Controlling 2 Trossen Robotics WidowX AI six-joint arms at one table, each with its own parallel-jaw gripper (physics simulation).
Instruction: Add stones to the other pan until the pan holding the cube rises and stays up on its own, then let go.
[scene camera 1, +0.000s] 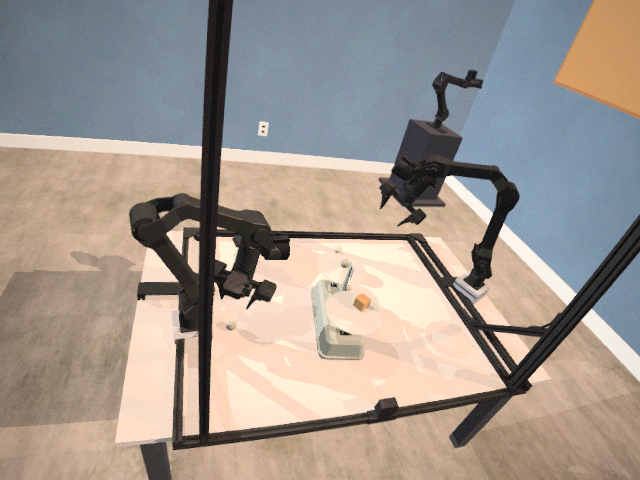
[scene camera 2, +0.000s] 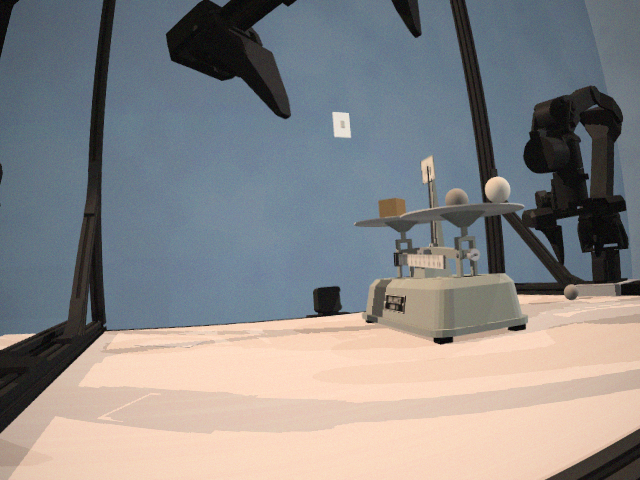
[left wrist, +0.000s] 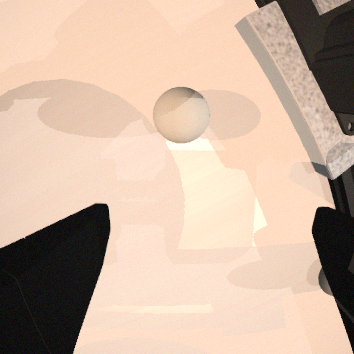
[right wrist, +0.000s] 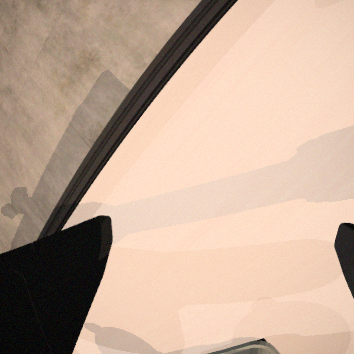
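Pixels of known places: left gripper, fingertip midpoint: (scene camera 1: 234, 303) (scene camera 2: 580, 260) (left wrist: 215, 218); right gripper, fingertip midpoint: (scene camera 1: 389, 217) (scene camera 2: 347, 75) (right wrist: 230, 233); left arm's base, origin of the base link: (scene camera 1: 192, 322) (scene camera 2: 607, 282); right arm's base, origin of the base link: (scene camera 1: 473, 282).
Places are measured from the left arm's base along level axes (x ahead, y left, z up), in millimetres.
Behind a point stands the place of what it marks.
The orange cube (scene camera 1: 361, 302) @[y -150, x 404, z 162 mm] (scene camera 2: 391, 207) @[y -126, x 425, z 151 mm] sits on one pan (scene camera 1: 341, 315) @[y -159, x 349, z 134 mm] (scene camera 2: 368, 223) @[y -174, x 437, z 133 mm] of the balance. Two round stones (scene camera 1: 345, 262) @[y 24, x 441, z 146 mm] (scene camera 2: 456, 196) @[y 42, x 455, z 139 mm] (scene camera 2: 497, 189) @[y 111, x 463, z 135 mm] rest on the other pan (scene camera 2: 431, 212) @[y 34, x 490, z 121 mm], which appears higher in scene camera 2. A loose stone (scene camera 1: 231, 325) @[y -33, x 101, z 3 mm] (scene camera 2: 570, 291) @[y -19, x 115, z -5 mm] (left wrist: 181, 115) @[y -25, x 104, z 6 mm] lies on the table. My left gripper (scene camera 1: 235, 302) @[y 5, x 114, z 47 mm] (left wrist: 215, 218) @[y 5, x 114, z 47 mm] is open and empty above the table; in its wrist view the stone is beyond the fingertips. A round edge (left wrist: 326, 281) @[y 117, x 78, z -2 mm] shows behind one finger. My right gripper (scene camera 1: 389, 216) @[y 219, x 702, z 168 mm] (scene camera 2: 351, 75) @[y 219, x 702, z 168 mm] (right wrist: 230, 233) @[y 219, x 702, z 168 mm] is open, empty and high.
The balance base (scene camera 1: 338, 346) @[y -179, x 359, z 30 mm] (scene camera 2: 465, 304) @[y 58, x 470, z 18 mm] stands mid-table; its corner (right wrist: 255, 346) @[y 55, x 496, z -5 mm] shows in the right wrist view. A black upright post (scene camera 1: 208, 206) @[y -316, x -12, z 569 mm] crosses scene camera 1 beside the left arm. A speckled mount block (left wrist: 295, 85) @[y -7, x 46, z 0 mm] is near the loose stone. A black frame rail (right wrist: 135, 107) @[y 346, x 651, z -1 mm] edges the table.
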